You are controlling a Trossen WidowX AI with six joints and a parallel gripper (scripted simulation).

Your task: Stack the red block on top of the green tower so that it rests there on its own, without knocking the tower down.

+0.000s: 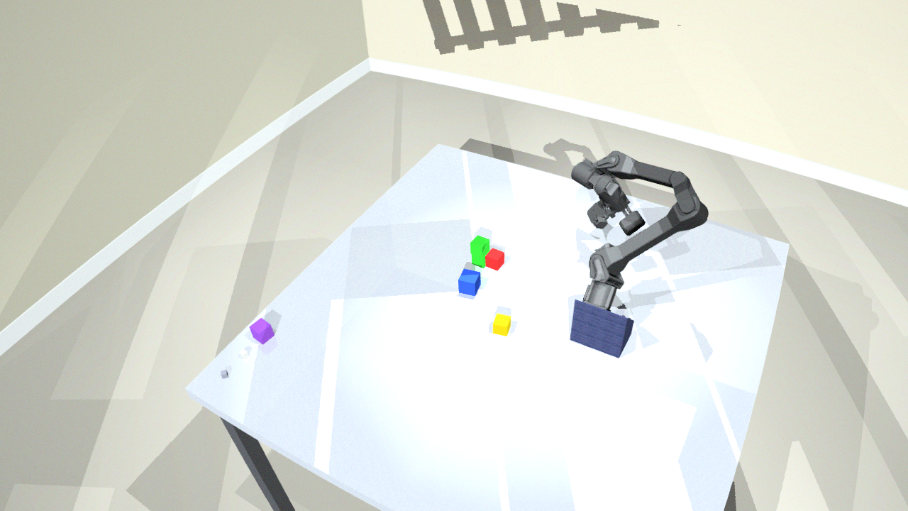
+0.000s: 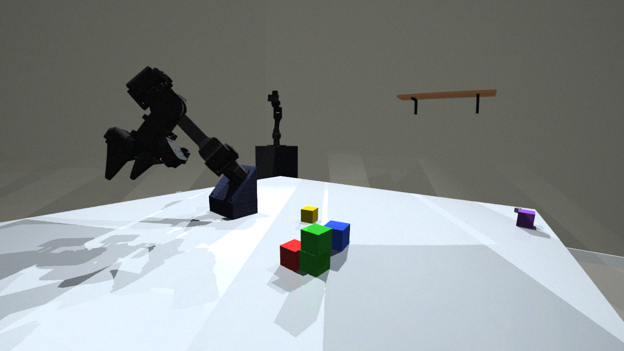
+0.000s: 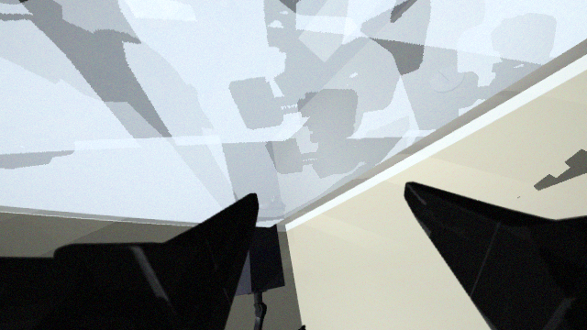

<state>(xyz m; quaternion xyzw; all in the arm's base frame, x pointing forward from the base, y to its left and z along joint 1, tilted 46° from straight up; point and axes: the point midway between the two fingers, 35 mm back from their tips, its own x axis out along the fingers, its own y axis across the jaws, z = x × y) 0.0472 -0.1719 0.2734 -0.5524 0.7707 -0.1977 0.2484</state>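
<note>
Now: gripper tip 360 mm short of the green block, 220 mm to the right of it and 90 mm above it. Also, from my gripper tip: blue block: 330 mm to the left, 330 mm ahead, 130 mm below; then yellow block: 420 mm to the left, 180 mm ahead, 130 mm below; then red block: 320 mm ahead, 210 mm to the left, 130 mm below.
</note>
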